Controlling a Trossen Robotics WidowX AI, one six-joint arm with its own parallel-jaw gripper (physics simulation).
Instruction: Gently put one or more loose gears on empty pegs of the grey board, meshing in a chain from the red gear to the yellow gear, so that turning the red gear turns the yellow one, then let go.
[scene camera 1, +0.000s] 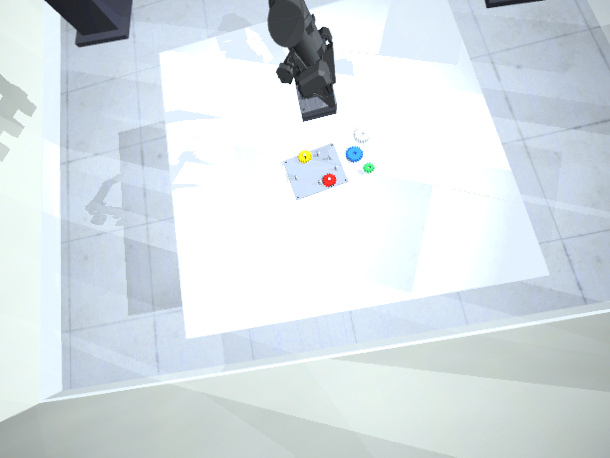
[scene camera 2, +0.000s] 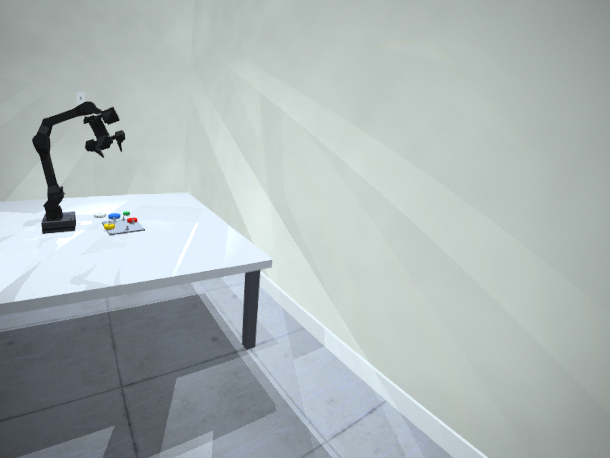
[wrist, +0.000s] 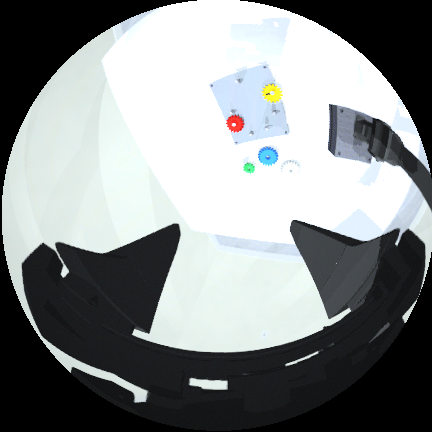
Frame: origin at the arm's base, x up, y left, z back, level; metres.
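Seen in the pictures: gripper, fingertip midpoint: (scene camera 1: 333, 94) (scene camera 2: 112, 154) (wrist: 236, 227); arm's base at its link origin: (scene camera 2: 54, 218) (wrist: 363, 129).
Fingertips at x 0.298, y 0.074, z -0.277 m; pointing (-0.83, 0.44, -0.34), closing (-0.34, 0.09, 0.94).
Pixels of each thing's top centre, then the offset from my fingertips to it. "spot": a spot on its surface instead. Level surfaces: height alone.
- grey board at its top centre: (wrist: 250, 104) (scene camera 1: 314, 167) (scene camera 2: 121, 220) dz -0.032, dx -0.324, dy -0.071 m
- red gear at its top centre: (wrist: 233, 123) (scene camera 1: 329, 179) dz -0.083, dx -0.329, dy -0.017 m
- yellow gear at a spot on its surface: (wrist: 272, 93) (scene camera 1: 305, 154) (scene camera 2: 109, 223) spot: dz +0.025, dx -0.324, dy -0.104 m
- blue gear at its top centre: (wrist: 267, 156) (scene camera 1: 354, 153) (scene camera 2: 114, 214) dz +0.017, dx -0.337, dy +0.086 m
- small green gear at its top centre: (wrist: 248, 168) (scene camera 1: 369, 167) (scene camera 2: 126, 211) dz -0.044, dx -0.337, dy +0.137 m
- white gear at its top centre: (wrist: 290, 170) (scene camera 1: 362, 133) (scene camera 2: 100, 213) dz +0.096, dx -0.337, dy +0.124 m
- white table at its surface level: dx -0.354 m
The grey board (scene camera 1: 310, 175) (scene camera 2: 125, 230) (wrist: 250, 95) lies on the table with several bare pegs. The red gear (scene camera 1: 329, 180) (scene camera 2: 132, 220) (wrist: 235, 123) and the yellow gear (scene camera 1: 305, 156) (scene camera 2: 109, 226) (wrist: 272, 93) sit on it, apart from each other. The blue gear (scene camera 1: 354, 154) (scene camera 2: 114, 216) (wrist: 268, 156), the small green gear (scene camera 1: 369, 167) (scene camera 2: 126, 213) (wrist: 249, 168) and the white gear (scene camera 1: 361, 134) (scene camera 2: 100, 215) (wrist: 290, 167) lie loose beside the board. My gripper (scene camera 2: 112, 154) (wrist: 236, 227) is open and empty, high above the table; its fingertips are hidden in scene camera 1.
The arm's base (scene camera 1: 320, 114) (scene camera 2: 59, 223) (wrist: 345, 135) stands on the white table (scene camera 1: 280, 260) (scene camera 2: 200, 250) (wrist: 165, 125), near the board and the white gear. A pale wall (scene camera 2: 400, 200) rises behind the table's far side.
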